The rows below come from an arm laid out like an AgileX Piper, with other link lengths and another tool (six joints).
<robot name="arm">
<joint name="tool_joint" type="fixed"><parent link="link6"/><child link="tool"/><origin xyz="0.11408 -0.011 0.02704" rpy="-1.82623 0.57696 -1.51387"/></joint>
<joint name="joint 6" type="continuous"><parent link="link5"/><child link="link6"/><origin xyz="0.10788 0 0.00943"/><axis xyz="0.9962 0 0.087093"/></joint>
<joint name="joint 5" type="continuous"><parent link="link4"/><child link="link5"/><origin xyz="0 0 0"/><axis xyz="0 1 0"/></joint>
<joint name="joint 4" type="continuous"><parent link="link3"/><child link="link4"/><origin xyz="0.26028 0 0.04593"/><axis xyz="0.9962 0 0.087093"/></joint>
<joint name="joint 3" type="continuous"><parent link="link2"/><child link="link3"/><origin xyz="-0.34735 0 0.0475"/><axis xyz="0 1 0"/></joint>
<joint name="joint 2" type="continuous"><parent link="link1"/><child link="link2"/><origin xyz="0 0 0"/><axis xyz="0 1 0"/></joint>
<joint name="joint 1" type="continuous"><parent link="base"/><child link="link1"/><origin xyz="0 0 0.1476"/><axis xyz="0 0 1"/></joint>
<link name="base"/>
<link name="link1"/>
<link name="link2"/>
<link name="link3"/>
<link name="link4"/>
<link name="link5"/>
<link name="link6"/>
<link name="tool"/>
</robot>
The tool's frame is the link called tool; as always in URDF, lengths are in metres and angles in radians. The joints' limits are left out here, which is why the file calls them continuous.
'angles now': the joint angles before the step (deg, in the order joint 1, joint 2, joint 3, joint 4, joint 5, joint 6). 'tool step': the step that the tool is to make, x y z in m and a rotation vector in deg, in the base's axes. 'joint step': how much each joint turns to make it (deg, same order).
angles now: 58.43, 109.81, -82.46, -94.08, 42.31, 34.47
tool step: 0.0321, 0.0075, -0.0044, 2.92, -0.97, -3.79
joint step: -1.66, 5.61, -6.99, -0.09, 1.82, 2.15
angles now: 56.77, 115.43, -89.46, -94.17, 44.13, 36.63
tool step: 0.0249, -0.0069, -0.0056, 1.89, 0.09, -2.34
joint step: -2.31, 2.60, -3.05, -0.05, -0.30, 1.56
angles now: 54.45, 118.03, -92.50, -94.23, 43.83, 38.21
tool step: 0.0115, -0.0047, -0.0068, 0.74, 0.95, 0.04
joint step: -1.59, 0.67, -0.35, 0.02, -1.92, 0.73
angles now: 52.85, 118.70, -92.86, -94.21, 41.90, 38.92
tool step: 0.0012, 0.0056, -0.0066, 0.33, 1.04, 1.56
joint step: -0.36, 0.41, -0.08, 0.13, -2.15, 0.18
